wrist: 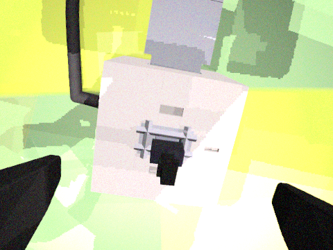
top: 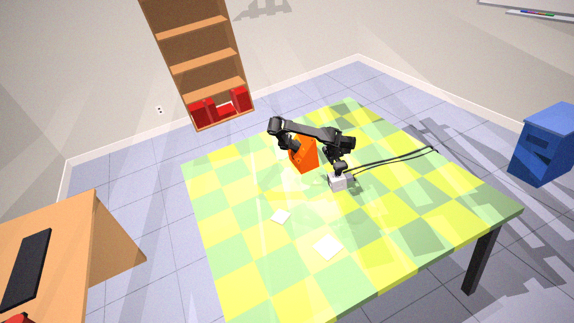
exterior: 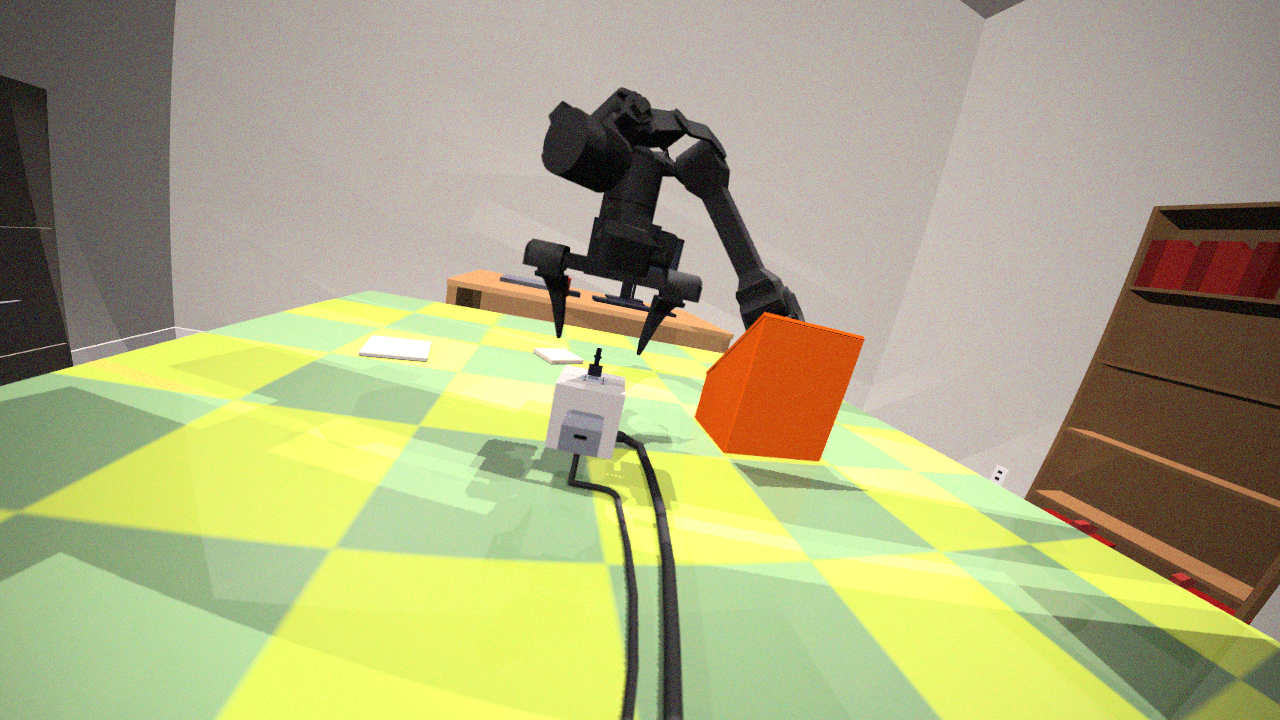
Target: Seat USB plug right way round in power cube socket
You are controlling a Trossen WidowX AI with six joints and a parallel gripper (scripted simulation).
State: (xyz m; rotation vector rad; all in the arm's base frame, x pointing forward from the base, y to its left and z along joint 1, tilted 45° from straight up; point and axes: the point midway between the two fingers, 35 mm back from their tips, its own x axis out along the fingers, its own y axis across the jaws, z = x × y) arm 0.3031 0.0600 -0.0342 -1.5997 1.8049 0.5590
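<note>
My gripper tip is 2 cm above the USB plug. Round my gripper tip: USB socket 5 cm below.
</note>
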